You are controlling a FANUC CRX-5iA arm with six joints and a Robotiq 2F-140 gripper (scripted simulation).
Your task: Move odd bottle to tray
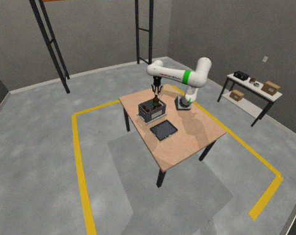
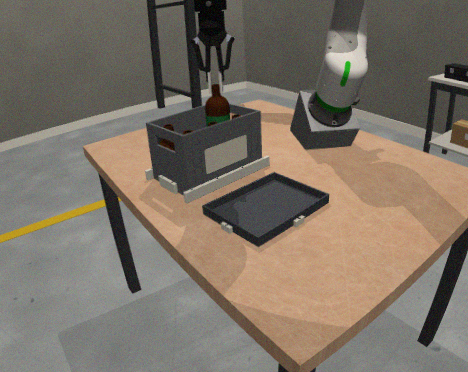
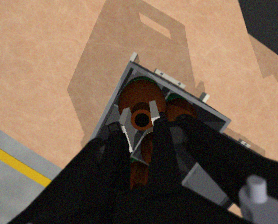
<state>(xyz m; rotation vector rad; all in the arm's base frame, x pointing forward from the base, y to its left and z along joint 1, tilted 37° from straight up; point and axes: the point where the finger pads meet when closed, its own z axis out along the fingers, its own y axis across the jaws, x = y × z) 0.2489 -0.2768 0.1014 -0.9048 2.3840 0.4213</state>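
Right now the bottle is 90 mm below my hand. Also, from my hand: dark tray (320 mm to the left, 240 mm below, 110 mm ahead); dark grey crate (170 mm below, 90 mm ahead, 50 mm to the left).
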